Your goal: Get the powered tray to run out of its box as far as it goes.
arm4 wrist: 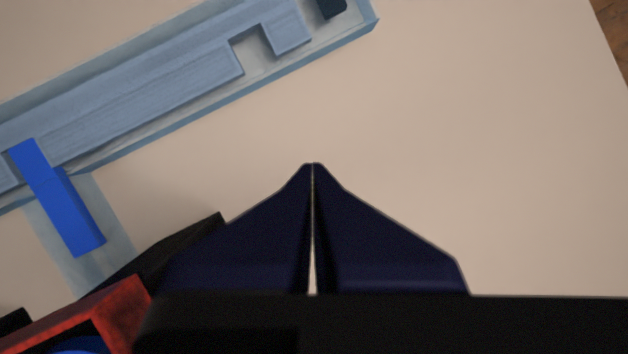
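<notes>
In the arm4 wrist view, a slate-blue bar with square notches [125,105] lies in a long pale-blue channel [225,98] that slants across the upper left. A bright blue bar [62,200] has its upper end in a notch near the left edge and stretches down over a pale-blue strip [97,200]. The other notch, near the right end, shows no bar in it. My arm4 gripper [313,165] is shut, its dark tips touching, below and to the right of the channel and apart from it. The powered tray and its box cannot be made out. The other three grippers do not show.
A dark block [334,7] sits in the channel's right end. A red frame [122,305] with a round blue part [82,345] is at the lower left, beside a black part [200,227]. The beige table top [450,125] ends at brown wood [615,30] at the upper right.
</notes>
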